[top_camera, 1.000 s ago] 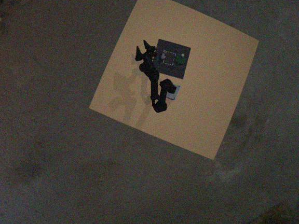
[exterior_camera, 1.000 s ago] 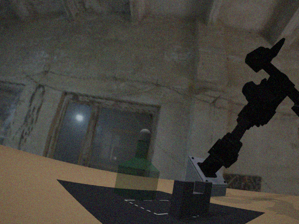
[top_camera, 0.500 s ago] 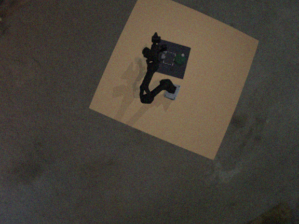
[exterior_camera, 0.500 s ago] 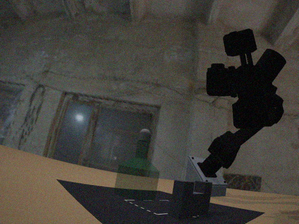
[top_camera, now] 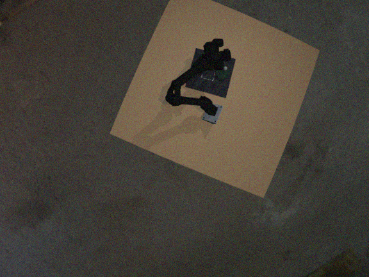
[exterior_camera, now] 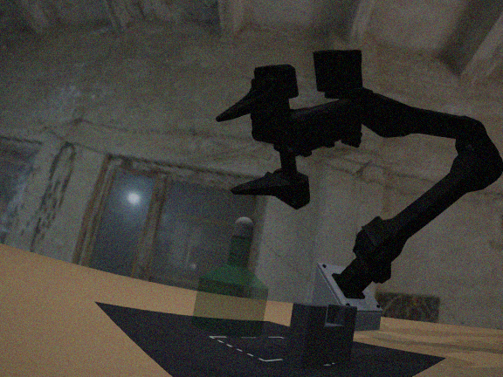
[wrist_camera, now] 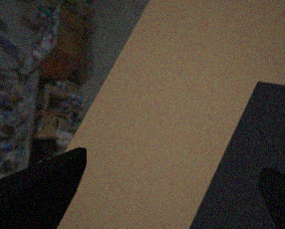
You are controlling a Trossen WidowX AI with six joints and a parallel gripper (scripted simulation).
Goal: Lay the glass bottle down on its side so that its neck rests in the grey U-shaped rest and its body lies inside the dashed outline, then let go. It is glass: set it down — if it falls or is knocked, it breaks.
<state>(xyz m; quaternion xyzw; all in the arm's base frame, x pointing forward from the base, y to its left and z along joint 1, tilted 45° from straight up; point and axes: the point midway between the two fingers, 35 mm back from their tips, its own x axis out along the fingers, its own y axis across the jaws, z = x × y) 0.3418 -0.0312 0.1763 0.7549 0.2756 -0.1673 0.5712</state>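
My gripper tip is now 8 cm past the green glass bottle, 6 cm to the left of it and 11 cm above it. Round my gripper tip: dark mat: 9 cm behind, 2 cm to the left, 21 cm below.
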